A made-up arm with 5 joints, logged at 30 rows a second.
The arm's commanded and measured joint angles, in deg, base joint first. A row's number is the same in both.
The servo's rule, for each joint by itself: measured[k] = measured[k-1] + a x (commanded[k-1-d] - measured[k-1]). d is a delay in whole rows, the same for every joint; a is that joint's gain. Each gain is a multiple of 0.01, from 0.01 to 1. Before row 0 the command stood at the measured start. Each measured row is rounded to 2 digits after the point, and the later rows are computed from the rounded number. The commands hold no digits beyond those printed.
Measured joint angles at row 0:
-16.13, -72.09, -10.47, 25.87, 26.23
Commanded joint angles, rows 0 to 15:
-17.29, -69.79, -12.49, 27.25, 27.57
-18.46, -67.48, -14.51, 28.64, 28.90
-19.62, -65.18, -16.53, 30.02, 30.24
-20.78, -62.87, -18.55, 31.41, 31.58
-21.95, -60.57, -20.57, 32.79, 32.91
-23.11, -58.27, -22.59, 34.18, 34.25
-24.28, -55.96, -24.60, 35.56, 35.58
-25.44, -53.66, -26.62, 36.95, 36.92
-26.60, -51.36, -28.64, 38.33, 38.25
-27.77, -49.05, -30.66, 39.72, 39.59
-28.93, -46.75, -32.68, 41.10, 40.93
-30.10, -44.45, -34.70, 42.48, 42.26
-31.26, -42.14, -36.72, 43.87, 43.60
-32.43, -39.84, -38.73, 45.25, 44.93
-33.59, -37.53, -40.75, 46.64, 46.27
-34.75, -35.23, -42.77, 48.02, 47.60
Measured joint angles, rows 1 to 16:
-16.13, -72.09, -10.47, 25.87, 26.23
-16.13, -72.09, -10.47, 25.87, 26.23
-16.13, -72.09, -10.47, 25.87, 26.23
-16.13, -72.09, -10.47, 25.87, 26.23
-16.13, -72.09, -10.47, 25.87, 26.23
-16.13, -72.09, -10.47, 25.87, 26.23
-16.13, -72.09, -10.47, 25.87, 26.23
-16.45, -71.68, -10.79, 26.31, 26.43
-17.01, -70.92, -11.39, 27.06, 26.80
-17.74, -69.89, -12.21, 28.01, 27.32
-18.59, -68.63, -13.22, 29.10, 27.96
-19.53, -67.18, -14.40, 30.28, 28.70
-20.53, -65.58, -15.71, 31.53, 29.53
-21.58, -63.85, -17.13, 32.82, 30.44
-22.66, -62.02, -18.65, 34.14, 31.41
-23.76, -60.10, -20.25, 35.48, 32.44
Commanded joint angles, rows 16 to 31:
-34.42, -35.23, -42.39, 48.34, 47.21
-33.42, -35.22, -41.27, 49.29, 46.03
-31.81, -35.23, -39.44, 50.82, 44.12
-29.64, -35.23, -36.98, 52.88, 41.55
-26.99, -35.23, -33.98, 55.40, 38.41
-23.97, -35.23, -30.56, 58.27, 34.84
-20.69, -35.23, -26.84, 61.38, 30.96
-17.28, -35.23, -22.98, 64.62, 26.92
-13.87, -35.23, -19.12, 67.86, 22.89
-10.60, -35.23, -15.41, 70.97, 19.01
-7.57, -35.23, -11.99, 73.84, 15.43
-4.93, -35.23, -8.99, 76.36, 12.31
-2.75, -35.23, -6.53, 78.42, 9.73
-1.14, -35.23, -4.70, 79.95, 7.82
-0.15, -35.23, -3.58, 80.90, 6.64
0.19, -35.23, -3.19, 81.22, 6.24
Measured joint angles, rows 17 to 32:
-24.88, -58.11, -21.92, 36.84, 33.51
-26.01, -56.07, -23.64, 38.20, 34.62
-27.16, -53.98, -25.41, 39.57, 35.77
-28.31, -51.85, -27.22, 40.95, 36.94
-29.46, -49.69, -29.06, 42.33, 38.14
-30.62, -47.50, -30.93, 43.71, 39.36
-31.78, -45.29, -32.82, 45.09, 40.60
-32.52, -43.48, -34.35, 46.13, 41.59
-32.77, -41.99, -35.46, 47.14, 42.26
-32.50, -40.77, -36.10, 48.32, 42.54
-31.70, -39.77, -36.24, 49.78, 42.39
-30.38, -38.95, -35.88, 51.58, 41.79
-28.59, -38.28, -35.03, 53.72, 40.75
-26.38, -37.73, -33.72, 56.17, 39.28
-23.83, -37.28, -32.00, 58.87, 37.43
-21.04, -36.91, -29.94, 61.75, 35.25

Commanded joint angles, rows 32 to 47:
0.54, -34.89, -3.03, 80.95, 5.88
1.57, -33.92, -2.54, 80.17, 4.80
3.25, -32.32, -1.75, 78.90, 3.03
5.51, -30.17, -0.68, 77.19, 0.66
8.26, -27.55, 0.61, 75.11, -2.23
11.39, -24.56, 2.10, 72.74, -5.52
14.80, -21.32, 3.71, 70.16, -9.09
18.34, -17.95, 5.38, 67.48, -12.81
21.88, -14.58, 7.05, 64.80, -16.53
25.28, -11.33, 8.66, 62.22, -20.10
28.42, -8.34, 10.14, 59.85, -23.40
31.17, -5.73, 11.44, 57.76, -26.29
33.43, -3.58, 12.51, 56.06, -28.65
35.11, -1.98, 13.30, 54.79, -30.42
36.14, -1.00, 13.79, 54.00, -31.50
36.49, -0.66, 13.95, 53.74, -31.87
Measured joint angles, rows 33 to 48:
-18.12, -36.61, -27.62, 64.70, 32.81
-15.17, -36.36, -25.12, 67.62, 30.20
-12.30, -36.16, -22.54, 70.42, 27.52
-9.63, -35.99, -19.98, 72.98, 24.85
-7.25, -35.85, -17.54, 75.21, 22.30
-5.26, -35.74, -15.31, 77.03, 19.95
-3.73, -35.65, -13.37, 78.37, 17.89
-2.53, -35.51, -11.72, 79.20, 16.09
-1.38, -35.22, -10.25, 79.51, 14.40
-0.08, -34.70, -8.89, 79.31, 12.69
1.49, -33.88, -7.58, 78.63, 10.89
3.39, -32.74, -6.27, 77.50, 8.92
5.63, -31.27, -4.93, 75.98, 6.75
8.20, -29.48, -3.55, 74.12, 4.37
11.04, -27.40, -2.12, 72.00, 1.79
14.08, -25.09, -0.65, 69.70, -0.96

